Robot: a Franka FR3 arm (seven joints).
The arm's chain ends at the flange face. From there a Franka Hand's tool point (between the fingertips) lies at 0.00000 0.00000 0.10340 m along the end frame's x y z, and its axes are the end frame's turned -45 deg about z.
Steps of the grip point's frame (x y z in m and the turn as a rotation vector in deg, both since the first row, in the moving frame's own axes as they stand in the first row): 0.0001, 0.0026, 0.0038, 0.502, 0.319, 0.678; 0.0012, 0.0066, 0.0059, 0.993, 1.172, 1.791; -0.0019, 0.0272, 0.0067, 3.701, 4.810, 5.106; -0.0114, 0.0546, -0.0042, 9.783, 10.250, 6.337; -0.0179, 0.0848, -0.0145, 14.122, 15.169, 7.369; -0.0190, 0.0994, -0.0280, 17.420, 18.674, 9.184
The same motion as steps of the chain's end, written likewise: 0.0021, 0.0028, 0.0038, 0.581, -0.129, 0.678; 0.0052, 0.0066, 0.0059, 1.531, 0.127, 1.791; 0.0160, 0.0313, 0.0073, 6.018, 0.784, 5.106; 0.0286, 0.0719, -0.0011, 14.165, 0.330, 6.337; 0.0436, 0.1090, -0.0078, 20.712, 0.740, 7.369; 0.0517, 0.1280, -0.0179, 25.522, 0.887, 9.184
